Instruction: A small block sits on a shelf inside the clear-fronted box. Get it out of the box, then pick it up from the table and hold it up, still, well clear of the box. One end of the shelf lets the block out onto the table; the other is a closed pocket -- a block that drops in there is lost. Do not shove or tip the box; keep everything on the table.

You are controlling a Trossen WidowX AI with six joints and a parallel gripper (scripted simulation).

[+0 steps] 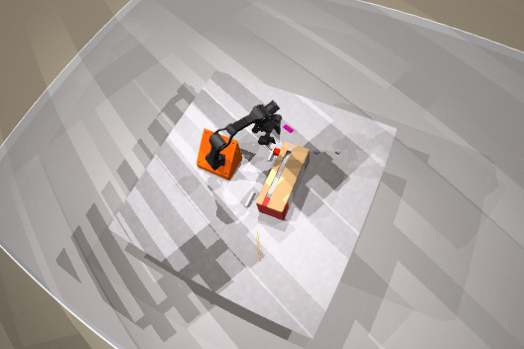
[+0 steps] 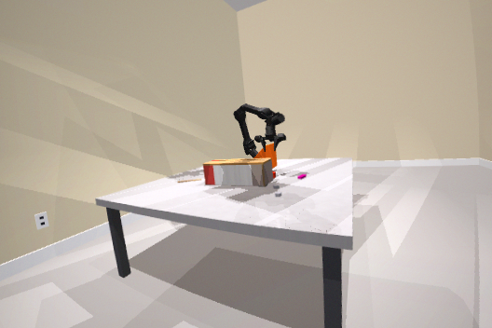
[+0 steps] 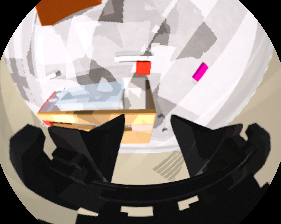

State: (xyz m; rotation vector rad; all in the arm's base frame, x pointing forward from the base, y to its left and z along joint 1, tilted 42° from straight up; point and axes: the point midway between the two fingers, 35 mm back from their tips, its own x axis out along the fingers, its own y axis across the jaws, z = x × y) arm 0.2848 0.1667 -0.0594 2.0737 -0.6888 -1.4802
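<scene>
Right now the red block is 150 mm below my gripper tip and 20 mm behind it. The rest, counted from my gripper tip: tan box 180 mm to the right, 100 mm below, 50 mm ahead; then thin wooden stick 550 mm to the right, 160 mm below, 50 mm ahead.
</scene>
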